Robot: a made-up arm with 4 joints.
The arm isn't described. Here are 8 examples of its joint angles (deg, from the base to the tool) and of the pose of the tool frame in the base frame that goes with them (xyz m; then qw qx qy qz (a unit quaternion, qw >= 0)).
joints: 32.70 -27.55 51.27 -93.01
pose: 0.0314 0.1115 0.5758 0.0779 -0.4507 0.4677 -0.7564
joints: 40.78 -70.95 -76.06 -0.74
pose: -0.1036 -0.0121 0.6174 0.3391 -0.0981 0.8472 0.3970
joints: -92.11 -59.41 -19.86 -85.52
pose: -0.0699 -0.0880 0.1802 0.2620 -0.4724 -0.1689 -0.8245
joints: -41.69 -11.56 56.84 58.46
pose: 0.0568 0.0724 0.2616 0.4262 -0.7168 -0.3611 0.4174
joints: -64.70 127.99 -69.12 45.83
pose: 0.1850 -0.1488 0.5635 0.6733 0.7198 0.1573 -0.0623
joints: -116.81 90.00 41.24 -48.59
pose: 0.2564 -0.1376 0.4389 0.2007 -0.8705 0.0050 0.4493
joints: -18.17 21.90 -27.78 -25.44
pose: 0.2231 0.1010 0.4024 0.0680 -0.4714 -0.6405 0.6024
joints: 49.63 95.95 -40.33 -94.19
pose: 0.2785 -0.1790 0.4280 0.6230 -0.1752 -0.4508 0.6148
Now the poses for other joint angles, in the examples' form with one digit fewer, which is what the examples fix.
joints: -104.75 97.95 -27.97 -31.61
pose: 0.257 -0.086 0.475 0.325 0.826 -0.117 -0.446
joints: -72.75 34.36 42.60 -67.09
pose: 0.231 -0.072 0.252 0.497 -0.291 0.012 0.817
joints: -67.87 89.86 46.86 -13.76
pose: 0.251 -0.129 0.414 0.450 -0.856 -0.187 0.173
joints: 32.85 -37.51 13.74 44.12
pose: -0.001 0.095 0.578 0.455 -0.096 -0.885 0.017
